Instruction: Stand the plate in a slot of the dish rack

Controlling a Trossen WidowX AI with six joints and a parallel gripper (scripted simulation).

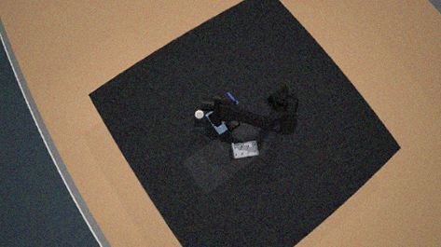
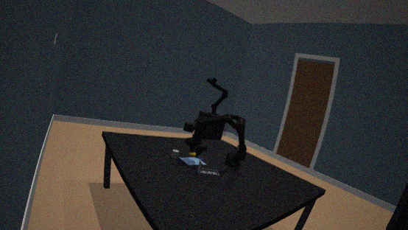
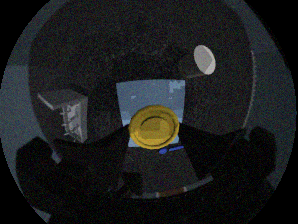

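Right now the dish rack is 200 mm to the left of my gripper tip, 30 mm ahead of it and 20 mm below it. The rest, counted from my gripper tip: small white cylinder 90 mm to the right, 90 mm ahead, 20 mm below; plate 10 mm above.
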